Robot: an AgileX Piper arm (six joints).
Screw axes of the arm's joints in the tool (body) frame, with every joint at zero. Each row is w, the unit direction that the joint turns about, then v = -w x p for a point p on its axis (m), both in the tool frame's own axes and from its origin. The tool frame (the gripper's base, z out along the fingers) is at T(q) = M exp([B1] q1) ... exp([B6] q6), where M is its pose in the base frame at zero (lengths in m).
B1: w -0.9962 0 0.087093 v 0 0.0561 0
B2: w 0 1 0 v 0.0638 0 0.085
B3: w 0 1 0 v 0.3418 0 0.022
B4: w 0 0 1 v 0 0 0
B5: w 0 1 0 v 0.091 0 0
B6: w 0 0 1 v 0 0 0
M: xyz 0.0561 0 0.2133 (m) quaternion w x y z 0.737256 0 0.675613 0
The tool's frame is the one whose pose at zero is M.
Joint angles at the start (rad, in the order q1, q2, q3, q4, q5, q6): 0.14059 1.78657 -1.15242 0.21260 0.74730 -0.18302
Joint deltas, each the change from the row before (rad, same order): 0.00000 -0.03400 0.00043 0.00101 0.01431 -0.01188; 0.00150 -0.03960 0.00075 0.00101 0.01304 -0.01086; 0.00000 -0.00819 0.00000 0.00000 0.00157 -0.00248; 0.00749 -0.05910 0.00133 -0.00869 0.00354 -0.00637; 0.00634 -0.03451 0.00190 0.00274 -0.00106 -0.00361; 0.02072 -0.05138 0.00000 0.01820 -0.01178 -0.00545; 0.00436 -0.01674 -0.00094 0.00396 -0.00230 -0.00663
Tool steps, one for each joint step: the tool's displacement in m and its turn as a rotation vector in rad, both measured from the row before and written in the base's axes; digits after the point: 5 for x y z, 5 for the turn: -0.00387 -0.00028 0.01137 0.00195 -0.02124 0.01334; -0.00480 0.00008 0.01306 0.00274 -0.02760 0.01366; -0.00091 -0.00011 0.00274 0.00034 -0.00705 0.00261; -0.00719 0.00099 0.01932 -0.00169 -0.05608 0.01772; -0.00477 0.00155 0.01096 0.00621 -0.03362 0.00837; -0.00741 0.00657 0.01742 0.02419 -0.06054 0.01690; -0.00245 0.00119 0.00580 0.00417 -0.02055 0.00837
